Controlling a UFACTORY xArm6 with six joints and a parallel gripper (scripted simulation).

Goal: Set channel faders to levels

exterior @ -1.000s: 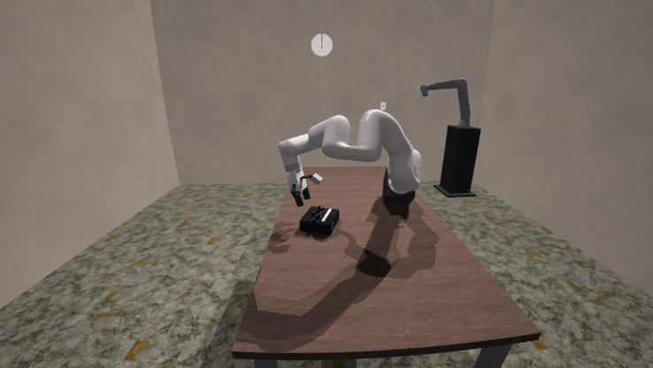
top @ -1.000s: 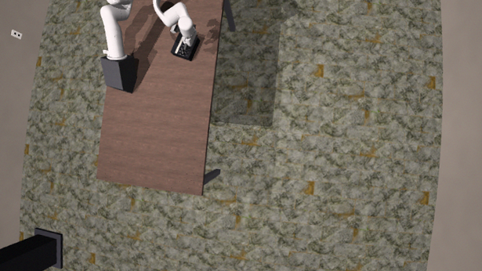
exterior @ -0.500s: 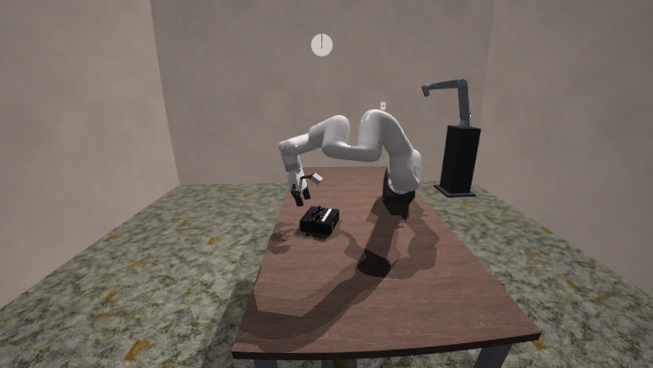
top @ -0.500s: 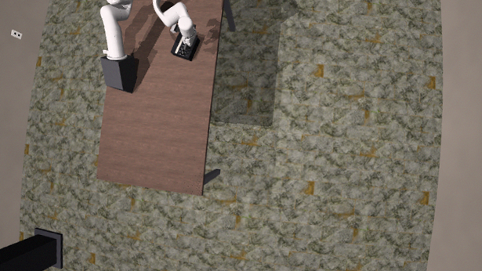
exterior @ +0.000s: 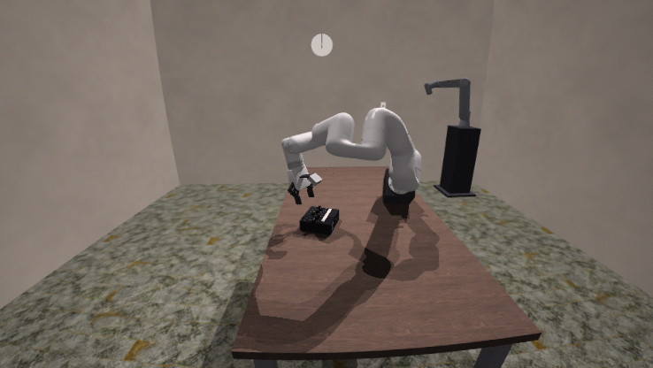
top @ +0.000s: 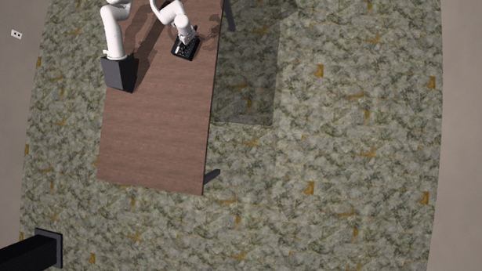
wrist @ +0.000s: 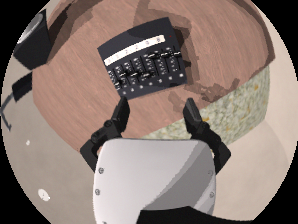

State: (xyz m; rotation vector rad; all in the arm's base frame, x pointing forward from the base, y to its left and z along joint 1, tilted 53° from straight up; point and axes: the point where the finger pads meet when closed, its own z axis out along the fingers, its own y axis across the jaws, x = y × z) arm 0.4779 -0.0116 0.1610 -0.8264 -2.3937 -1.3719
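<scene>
My gripper is now 70 mm above the fader cap, 60 mm past it and 20 mm to the left of it.
</scene>
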